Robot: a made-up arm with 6 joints. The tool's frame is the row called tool. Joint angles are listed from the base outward. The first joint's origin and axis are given. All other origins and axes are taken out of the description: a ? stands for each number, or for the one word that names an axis. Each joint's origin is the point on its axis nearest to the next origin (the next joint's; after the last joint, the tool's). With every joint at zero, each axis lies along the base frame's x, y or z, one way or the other. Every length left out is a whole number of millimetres.
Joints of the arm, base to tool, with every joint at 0 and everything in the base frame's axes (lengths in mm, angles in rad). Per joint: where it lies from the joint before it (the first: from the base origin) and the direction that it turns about. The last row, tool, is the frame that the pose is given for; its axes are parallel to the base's.
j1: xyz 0 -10 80 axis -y
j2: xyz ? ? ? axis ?
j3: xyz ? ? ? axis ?
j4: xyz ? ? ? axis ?
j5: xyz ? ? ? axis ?
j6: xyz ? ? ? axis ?
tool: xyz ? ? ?
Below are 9 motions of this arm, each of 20 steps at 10 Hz.
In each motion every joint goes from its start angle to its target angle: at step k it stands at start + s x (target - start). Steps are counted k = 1, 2, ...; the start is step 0. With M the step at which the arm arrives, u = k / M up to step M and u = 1 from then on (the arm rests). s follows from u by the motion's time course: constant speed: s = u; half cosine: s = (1 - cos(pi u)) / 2; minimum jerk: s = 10 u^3 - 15 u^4 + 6 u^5.
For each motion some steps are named. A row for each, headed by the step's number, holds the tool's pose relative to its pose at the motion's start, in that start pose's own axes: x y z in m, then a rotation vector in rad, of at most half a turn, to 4 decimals.
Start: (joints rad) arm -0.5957 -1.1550 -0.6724 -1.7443 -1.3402 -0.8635
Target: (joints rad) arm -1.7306 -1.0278 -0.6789 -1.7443 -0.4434 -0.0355
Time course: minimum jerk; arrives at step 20
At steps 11, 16, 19, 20:
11: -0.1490 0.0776 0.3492 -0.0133 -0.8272 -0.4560
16: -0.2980 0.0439 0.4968 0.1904 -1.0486 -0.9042
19: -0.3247 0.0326 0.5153 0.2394 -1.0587 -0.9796
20: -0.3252 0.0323 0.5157 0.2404 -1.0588 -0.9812

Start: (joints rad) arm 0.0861 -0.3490 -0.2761 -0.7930 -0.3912 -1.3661
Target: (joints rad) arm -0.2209 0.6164 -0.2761 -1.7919 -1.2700 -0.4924
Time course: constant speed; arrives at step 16
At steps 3, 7, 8, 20:
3: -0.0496 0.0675 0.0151 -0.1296 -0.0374 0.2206
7: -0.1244 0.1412 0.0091 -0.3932 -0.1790 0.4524
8: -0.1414 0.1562 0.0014 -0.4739 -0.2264 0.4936
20: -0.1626 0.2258 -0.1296 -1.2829 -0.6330 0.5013

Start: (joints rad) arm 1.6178 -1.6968 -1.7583 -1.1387 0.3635 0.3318
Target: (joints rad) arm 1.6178 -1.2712 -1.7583 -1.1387 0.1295 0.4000
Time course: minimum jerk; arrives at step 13
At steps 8, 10, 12, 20:
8: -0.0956 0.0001 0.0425 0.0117 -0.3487 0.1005
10: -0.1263 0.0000 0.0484 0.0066 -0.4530 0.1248
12: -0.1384 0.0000 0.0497 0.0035 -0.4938 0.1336
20: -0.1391 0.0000 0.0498 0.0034 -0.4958 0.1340

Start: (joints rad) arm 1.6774 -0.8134 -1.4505 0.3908 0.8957 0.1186
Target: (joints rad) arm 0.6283 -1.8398 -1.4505 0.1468 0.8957 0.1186
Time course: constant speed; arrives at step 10
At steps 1, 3, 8, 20:
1: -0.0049 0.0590 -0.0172 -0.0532 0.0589 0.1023
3: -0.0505 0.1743 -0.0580 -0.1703 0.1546 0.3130
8: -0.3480 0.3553 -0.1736 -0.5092 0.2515 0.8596
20: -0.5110 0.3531 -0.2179 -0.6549 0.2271 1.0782

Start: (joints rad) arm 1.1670 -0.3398 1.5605 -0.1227 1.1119 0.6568
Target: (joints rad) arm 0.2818 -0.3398 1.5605 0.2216 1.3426 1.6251
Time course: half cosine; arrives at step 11
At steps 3, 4, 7, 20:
3: 0.0078 0.0417 0.0134 -0.2809 -0.0903 -0.0494
4: 0.0142 0.0692 0.0170 -0.4735 -0.1486 -0.0996
7: 0.0516 0.1401 0.0066 -1.1143 -0.3064 -0.3757
20: 0.0921 0.1567 -0.0021 -1.5216 -0.3537 -0.6662

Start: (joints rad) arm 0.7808 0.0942 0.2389 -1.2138 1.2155 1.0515
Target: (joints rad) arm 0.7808 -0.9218 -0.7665 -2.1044 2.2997 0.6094
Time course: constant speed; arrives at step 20
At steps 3, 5, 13, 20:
3: 0.0153 -0.0488 -0.0809 0.2455 0.0071 0.0599
5: 0.0401 -0.0661 -0.1373 0.3919 0.0346 0.1237
13: 0.2009 -0.0011 -0.3311 0.7485 0.3217 0.4880
20: 0.3140 0.1724 -0.4482 0.6656 0.7345 0.7540

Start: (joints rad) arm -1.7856 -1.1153 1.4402 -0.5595 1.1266 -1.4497
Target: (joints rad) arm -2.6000 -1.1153 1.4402 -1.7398 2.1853 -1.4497
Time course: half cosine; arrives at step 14
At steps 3, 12, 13, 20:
3: 0.0295 -0.0299 0.0532 0.1201 -0.0316 0.0289
12: 0.3821 -0.4233 0.1166 0.9720 -0.1947 -0.5797
13: 0.3942 -0.4400 0.1043 0.9913 -0.1979 -0.6365
20: 0.3981 -0.4455 0.0999 0.9973 -0.1989 -0.6562

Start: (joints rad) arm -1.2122 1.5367 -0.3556 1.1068 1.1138 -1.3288
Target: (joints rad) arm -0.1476 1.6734 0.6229 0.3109 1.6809 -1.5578
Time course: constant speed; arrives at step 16
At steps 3, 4, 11, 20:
3: -0.0151 -0.0363 0.0513 0.1893 -0.0899 0.0460
4: -0.0191 -0.0496 0.0654 0.2524 -0.1176 0.0571
11: -0.0386 -0.1474 0.1219 0.6823 -0.2929 0.0800
20: -0.0544 -0.2106 0.1204 0.9684 -0.4143 0.0501

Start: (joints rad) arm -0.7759 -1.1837 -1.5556 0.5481 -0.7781 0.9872
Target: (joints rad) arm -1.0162 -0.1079 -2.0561 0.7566 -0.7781 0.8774
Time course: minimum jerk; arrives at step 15
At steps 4, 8, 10, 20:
4: -0.0443 0.0373 0.0493 -0.0875 -0.0936 0.0034
8: -0.2124 0.2161 0.1562 -0.4349 -0.3781 0.0100
10: -0.2910 0.3258 0.1646 -0.6293 -0.4872 -0.0020
20: -0.3497 0.4301 0.1459 -0.8127 -0.5620 -0.0302

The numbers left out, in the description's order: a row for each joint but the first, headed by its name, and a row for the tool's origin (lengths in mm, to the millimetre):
j2: xyz -40 0 -280, axis +x
j3: xyz 0 200 50, axis -z
j4: xyz 10 20 0, axis +y
j5: xyz -100 0 250, axis -z
j6: xyz 140 30 0, axis -x
tool: xyz 0 10 160

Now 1 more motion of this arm.
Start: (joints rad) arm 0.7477 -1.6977 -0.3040 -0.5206 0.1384 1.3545
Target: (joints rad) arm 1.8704 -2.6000 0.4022 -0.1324 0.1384 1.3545
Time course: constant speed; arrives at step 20
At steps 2, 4, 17, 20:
2: 0.0793 0.0861 0.0098 -0.1686 0.1294 0.0315
4: 0.1594 0.1735 -0.0025 -0.3326 0.2638 0.0658
17: 0.4846 0.5910 -0.5202 -1.3085 1.1848 0.3423
20: 0.4761 0.6213 -0.6897 -1.5194 1.3881 0.4179

